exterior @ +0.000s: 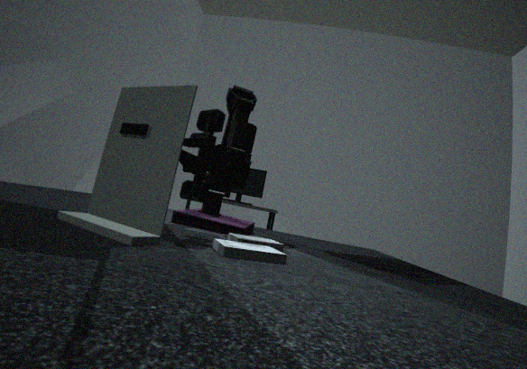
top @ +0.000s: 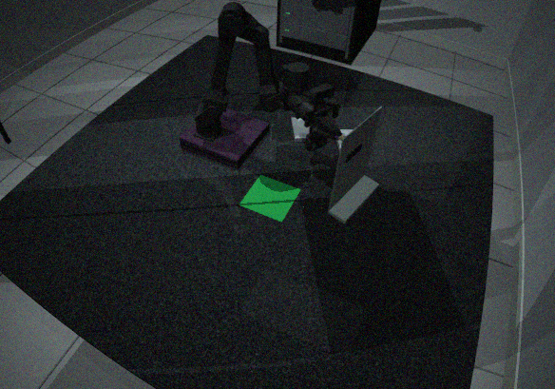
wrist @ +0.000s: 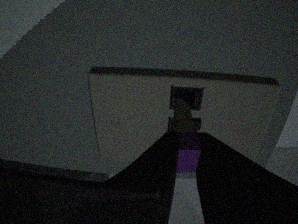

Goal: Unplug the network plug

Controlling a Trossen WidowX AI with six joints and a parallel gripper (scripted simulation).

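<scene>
My gripper tip is 130 mm past the green marked square, 110 mm to the left of it and 160 mm above it. The rest, counted from my gripper tip: purple plug right at my gripper tip; upright grey panel 50 mm ahead, 40 mm to the right, 50 mm below.
</scene>
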